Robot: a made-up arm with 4 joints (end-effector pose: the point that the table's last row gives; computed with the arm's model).
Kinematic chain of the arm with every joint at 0, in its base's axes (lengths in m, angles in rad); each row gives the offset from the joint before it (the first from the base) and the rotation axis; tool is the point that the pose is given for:
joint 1: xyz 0 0 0.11 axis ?
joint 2: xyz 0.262 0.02 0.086 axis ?
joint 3: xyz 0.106 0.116 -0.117 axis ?
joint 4: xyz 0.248 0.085 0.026 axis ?
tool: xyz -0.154 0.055 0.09
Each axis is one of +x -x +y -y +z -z.
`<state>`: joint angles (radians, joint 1 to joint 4).
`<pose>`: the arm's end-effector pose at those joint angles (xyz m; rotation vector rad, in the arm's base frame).
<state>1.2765 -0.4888 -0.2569 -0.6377</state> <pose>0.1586 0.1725 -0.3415 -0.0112 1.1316 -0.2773</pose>
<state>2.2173 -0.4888 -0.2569 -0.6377</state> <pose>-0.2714 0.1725 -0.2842 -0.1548 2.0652 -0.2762</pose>
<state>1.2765 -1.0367 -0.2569 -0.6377</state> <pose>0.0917 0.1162 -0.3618 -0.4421 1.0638 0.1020</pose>
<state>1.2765 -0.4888 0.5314 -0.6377</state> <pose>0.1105 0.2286 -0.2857 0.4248 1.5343 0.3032</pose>
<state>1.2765 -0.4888 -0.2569 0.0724</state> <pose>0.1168 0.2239 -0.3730 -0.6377 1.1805 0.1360</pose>
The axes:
joint 1: +y
joint 2: +x
joint 3: +z
joint 4: -x

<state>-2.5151 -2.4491 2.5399 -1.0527</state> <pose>-0.2167 -0.0878 0.2732 0.2107 0.1490 -0.4736</pose>
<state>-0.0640 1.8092 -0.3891 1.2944</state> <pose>0.5017 0.0762 0.5029 0.5072 0.3307 0.0088</pose>
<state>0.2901 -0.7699 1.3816 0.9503</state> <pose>0.1494 0.1372 -0.0847 -1.1731 0.0383 1.7184</pose>
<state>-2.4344 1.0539 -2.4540 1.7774</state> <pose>-0.2672 0.1280 0.4100 0.1915 0.0530 -0.3266</pose>
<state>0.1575 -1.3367 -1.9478 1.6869</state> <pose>0.4964 -0.1395 0.1143 -1.9320 0.4532 -2.3793</pose>
